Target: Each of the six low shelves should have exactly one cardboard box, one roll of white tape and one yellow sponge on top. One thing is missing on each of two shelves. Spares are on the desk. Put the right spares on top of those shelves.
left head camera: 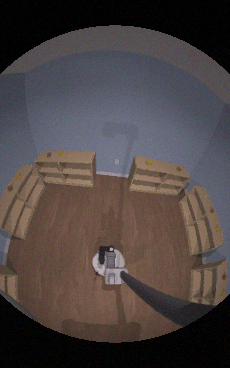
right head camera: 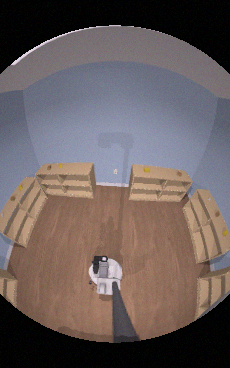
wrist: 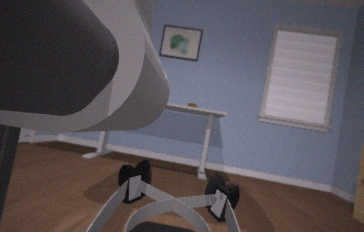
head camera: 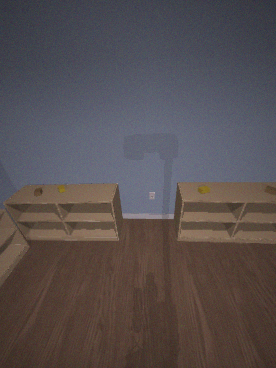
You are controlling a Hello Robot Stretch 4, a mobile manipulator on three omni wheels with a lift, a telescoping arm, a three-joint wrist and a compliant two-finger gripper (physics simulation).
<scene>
I see my gripper, a framed picture, a window and a white desk.
</scene>
